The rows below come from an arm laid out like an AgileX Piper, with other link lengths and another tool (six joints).
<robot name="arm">
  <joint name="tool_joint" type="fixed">
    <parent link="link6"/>
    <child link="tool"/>
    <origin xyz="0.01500 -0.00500 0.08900" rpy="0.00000 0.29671 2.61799"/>
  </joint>
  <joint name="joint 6" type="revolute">
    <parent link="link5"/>
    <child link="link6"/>
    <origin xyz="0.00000 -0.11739 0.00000" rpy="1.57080 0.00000 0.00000"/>
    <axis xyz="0 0 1"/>
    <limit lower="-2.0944" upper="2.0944"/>
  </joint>
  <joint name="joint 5" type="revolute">
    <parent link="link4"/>
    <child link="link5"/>
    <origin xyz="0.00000 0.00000 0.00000" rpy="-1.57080 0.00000 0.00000"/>
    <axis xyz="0 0 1"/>
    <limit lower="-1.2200" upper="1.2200"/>
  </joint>
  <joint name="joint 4" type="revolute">
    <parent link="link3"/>
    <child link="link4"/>
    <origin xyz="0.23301 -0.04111 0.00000" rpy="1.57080 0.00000 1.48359"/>
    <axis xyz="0 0 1"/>
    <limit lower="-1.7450" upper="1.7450"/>
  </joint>
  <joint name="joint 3" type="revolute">
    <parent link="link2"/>
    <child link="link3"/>
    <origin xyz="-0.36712 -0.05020 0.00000" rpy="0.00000 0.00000 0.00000"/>
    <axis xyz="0 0 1"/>
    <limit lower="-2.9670" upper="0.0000"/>
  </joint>
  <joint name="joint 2" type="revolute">
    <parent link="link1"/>
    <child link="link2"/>
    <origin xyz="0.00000 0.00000 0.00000" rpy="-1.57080 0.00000 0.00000"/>
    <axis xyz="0 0 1"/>
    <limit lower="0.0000" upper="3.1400"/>
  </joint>
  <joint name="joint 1" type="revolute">
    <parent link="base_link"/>
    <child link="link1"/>
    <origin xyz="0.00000 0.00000 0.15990" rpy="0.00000 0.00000 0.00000"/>
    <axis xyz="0 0 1"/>
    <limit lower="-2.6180" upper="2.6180"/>
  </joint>
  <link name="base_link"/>
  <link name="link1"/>
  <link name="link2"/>
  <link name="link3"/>
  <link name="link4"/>
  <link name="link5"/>
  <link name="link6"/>
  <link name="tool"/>
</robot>
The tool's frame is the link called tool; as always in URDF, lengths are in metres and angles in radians.
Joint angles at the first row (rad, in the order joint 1, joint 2, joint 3, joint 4, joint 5, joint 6):
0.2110 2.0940 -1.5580 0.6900 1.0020 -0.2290
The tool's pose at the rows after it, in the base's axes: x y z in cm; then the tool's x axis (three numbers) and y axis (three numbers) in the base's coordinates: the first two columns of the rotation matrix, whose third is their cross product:
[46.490 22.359 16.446 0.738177 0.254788 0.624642 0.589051 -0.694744 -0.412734]
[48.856 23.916 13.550 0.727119 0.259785 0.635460 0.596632 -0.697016 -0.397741]
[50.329 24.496 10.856 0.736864 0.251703 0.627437 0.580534 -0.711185 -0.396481]
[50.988 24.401 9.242 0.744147 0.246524 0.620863 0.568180 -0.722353 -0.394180]
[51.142 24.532 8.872 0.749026 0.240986 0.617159 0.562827 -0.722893 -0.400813]
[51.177 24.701 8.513 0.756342 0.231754 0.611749 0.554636 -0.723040 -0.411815]
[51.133 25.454 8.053 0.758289 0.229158 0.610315 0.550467 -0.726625 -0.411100]
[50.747 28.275 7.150 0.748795 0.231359 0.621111 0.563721 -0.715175 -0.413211]
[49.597 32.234 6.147 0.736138 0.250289 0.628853 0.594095 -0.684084 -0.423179]
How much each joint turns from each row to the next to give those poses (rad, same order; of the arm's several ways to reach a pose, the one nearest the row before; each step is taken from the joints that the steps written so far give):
0.0260 0.0960 -0.0590 0.0210 -0.0550 0.0000
0.0230 0.0980 -0.0880 -0.0010 -0.0350 0.0030
0.0070 0.0750 -0.0550 -0.0030 -0.0240 0.0160
-0.0020 0.0370 -0.0180 -0.0020 -0.0170 0.0040
0.0000 0.0120 -0.0100 0.0050 0.0020 0.0030
0.0000 0.0100 -0.0040 0.0110 0.0010 0.0010
0.0150 0.0100 -0.0040 0.0000 -0.0150 0.0140
0.0500 0.0250 -0.0130 0.0230 -0.0380 0.0050
0.0690 0.0340 -0.0280 0.0280 -0.0230 0.0000

